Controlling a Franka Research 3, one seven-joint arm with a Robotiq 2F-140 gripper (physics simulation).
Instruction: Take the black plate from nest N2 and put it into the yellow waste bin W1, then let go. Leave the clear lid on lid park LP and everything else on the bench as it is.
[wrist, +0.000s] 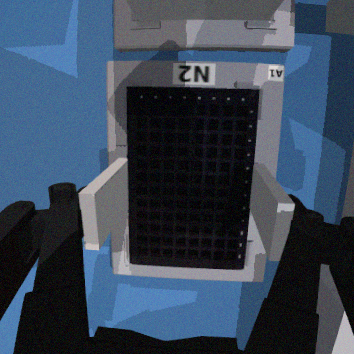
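Observation:
The black plate (192, 175), a dark rectangle with a grid of small wells, sits at the nest labelled N2 (195, 273) in the middle of the wrist view. My gripper (189, 180) is shut on the black plate, with one pale finger pad against each long side, toward the plate's lower half. The plate looks level and lined up with the nest. The nest's grey rim shows around it. The yellow waste bin W1, the clear lid and lid park LP do not show in the wrist view.
A grey block-like fixture (240, 36) stands close beyond the label end of the nest, at the top of the view. The surface around the nest is blue (40, 115) with shadows. A small A1 tag (276, 73) marks the nest's upper right corner.

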